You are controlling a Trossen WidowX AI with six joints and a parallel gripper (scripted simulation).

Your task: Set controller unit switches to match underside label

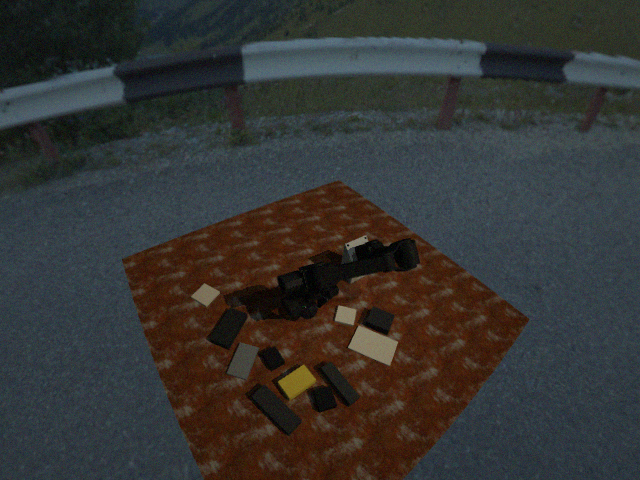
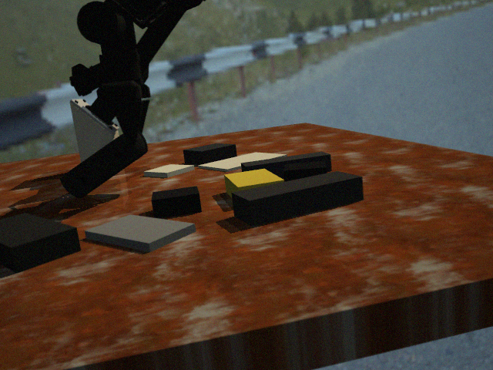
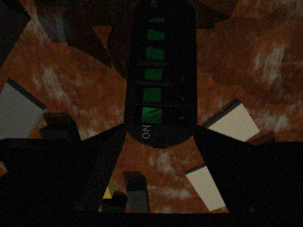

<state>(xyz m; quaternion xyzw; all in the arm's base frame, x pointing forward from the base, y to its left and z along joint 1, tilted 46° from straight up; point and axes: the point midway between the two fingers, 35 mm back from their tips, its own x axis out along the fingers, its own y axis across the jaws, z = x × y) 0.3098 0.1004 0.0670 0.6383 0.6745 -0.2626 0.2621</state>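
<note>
Right now my gripper tip is 14 cm past the cream tile, 8 cm above it and 4 cm to the right of it. From my gripper tip the other things lie so: cream plate (19 cm to the left, 16 cm behind, 8 cm below); grey plate (26 cm ahead, 8 cm below, 3 cm to the left); yellow block (18 cm to the left, 14 cm ahead, 7 cm below).
</note>
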